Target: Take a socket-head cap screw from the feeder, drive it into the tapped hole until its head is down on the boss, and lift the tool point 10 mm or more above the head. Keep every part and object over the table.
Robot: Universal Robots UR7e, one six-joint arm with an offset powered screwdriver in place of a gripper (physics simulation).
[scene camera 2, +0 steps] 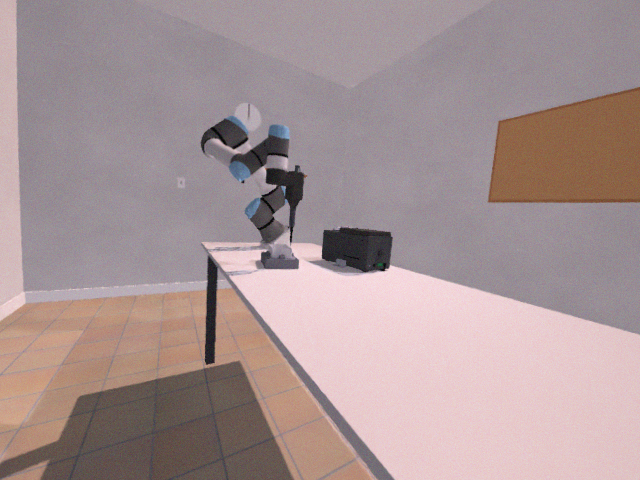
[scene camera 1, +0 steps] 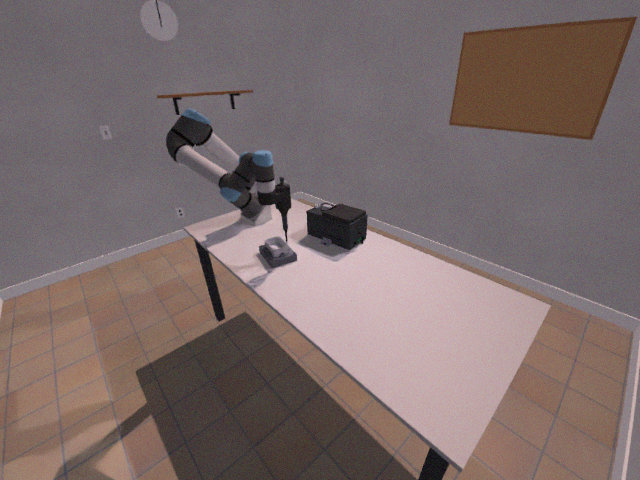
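My screwdriver (scene camera 1: 286, 239) (scene camera 2: 291, 240) points straight down, with its thin tip close to the fixture, beside and slightly above the light grey part in both views. Whether a screw sits on the tip is too small to tell. The light grey part (scene camera 1: 275, 246) (scene camera 2: 281, 253) with the boss sits on a dark grey base block (scene camera 1: 281, 260) (scene camera 2: 279, 263). The tapped hole cannot be made out. The black screw feeder (scene camera 1: 336, 225) (scene camera 2: 356, 249) stands to the right of the fixture, apart from the tool. No single screw can be made out.
The white table (scene camera 1: 392, 310) (scene camera 2: 413, 351) carries the fixture, the feeder and the arm's base. A small grey piece (scene camera 1: 325, 241) (scene camera 2: 340, 262) is at the feeder's lower front. The table's long edge runs close by the fixture on the left. A wall shelf (scene camera 1: 206, 94) is behind the arm.
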